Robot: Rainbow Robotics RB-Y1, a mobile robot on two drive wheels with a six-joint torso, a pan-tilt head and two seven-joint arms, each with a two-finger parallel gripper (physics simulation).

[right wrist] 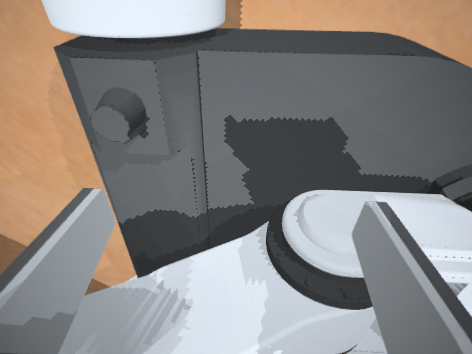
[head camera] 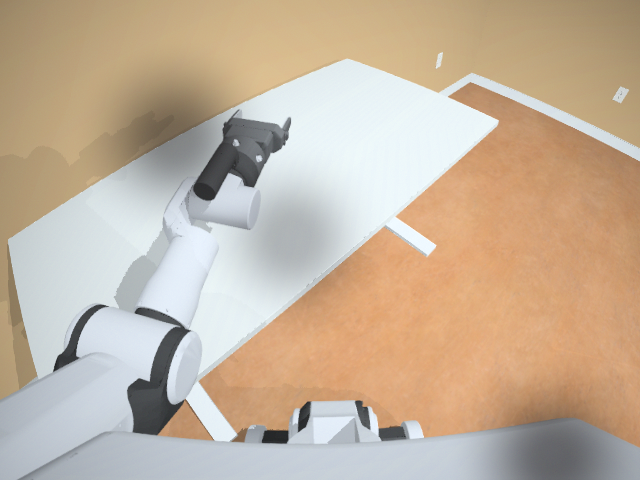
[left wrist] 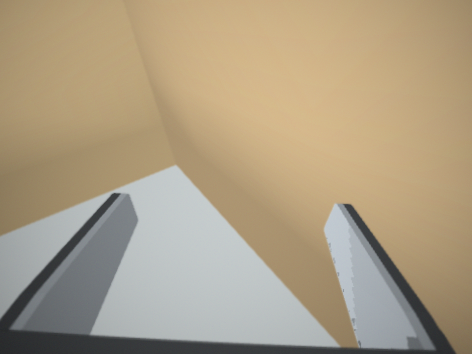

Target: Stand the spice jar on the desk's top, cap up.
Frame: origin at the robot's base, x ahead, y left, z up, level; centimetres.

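Seen in the pictures: left gripper, fingertip midpoint: (head camera: pixel 264 116) (left wrist: pixel 231 211); right gripper, fingertip midpoint: (right wrist: pixel 233 211).
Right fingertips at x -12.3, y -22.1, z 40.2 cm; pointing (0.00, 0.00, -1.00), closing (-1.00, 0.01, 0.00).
Note:
A point is followed by its place in that frame.
The spice jar does not show in the head view or in either wrist view. The desk's white top (head camera: pixel 392 124) @[x 91.5, y -23.0, z 72.1 cm] (left wrist: pixel 195 280) runs from the lower left to the upper right of the head view, and one of its far corners shows in the left wrist view. My left gripper (head camera: pixel 263 115) @[x 58.8, y 12.5, z 95.8 cm] (left wrist: pixel 231 211) @[x 58.8, y 12.5, z 95.8 cm] is above the desk near the wall side, with its fingers wide apart and nothing between them. My right gripper (right wrist: pixel 233 211) @[x -12.3, y -22.1, z 40.2 cm] is open and empty, and the robot's own base shows beyond its fingers.
A tan wall (head camera: pixel 289 31) @[x 136.3, y 12.3, z 90.7 cm] (left wrist: pixel 300 100) @[x 129.6, y 19.1, z 111.7 cm] runs along the desk's far long edge. The desk's near edge borders the orange-brown floor (head camera: pixel 491 258) @[x 83.4, y -84.1, z 0.1 cm]. A white desk foot (head camera: pixel 412 237) sticks out below that edge. The robot's dark base (right wrist: pixel 310 90) @[x -20.1, y -18.7, z 16.9 cm] and white body parts lie close to the right fingers.

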